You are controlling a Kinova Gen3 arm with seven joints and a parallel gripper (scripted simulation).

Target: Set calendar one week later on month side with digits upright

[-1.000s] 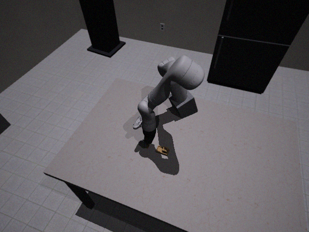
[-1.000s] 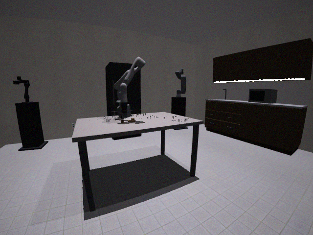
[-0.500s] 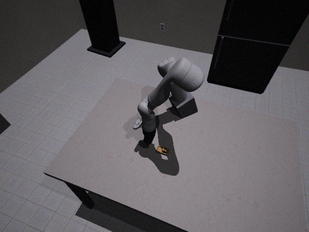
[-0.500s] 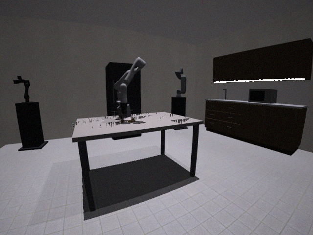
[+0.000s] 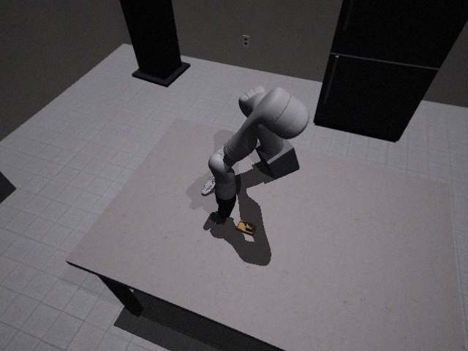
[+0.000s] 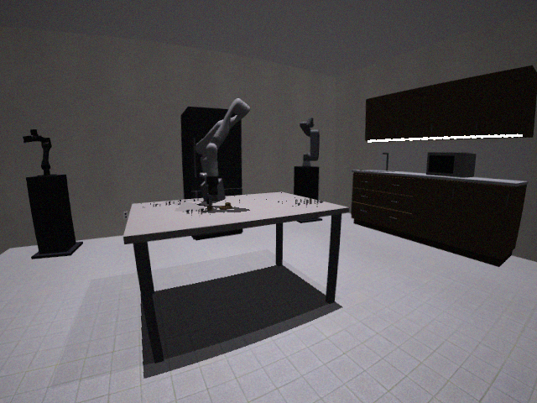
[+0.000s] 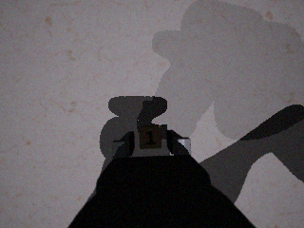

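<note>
My hand is 40 mm above the wooden cube. The rest, counted from my hand: wooden tray 110 mm to the left, 50 mm below, 10 mm behind.
</note>
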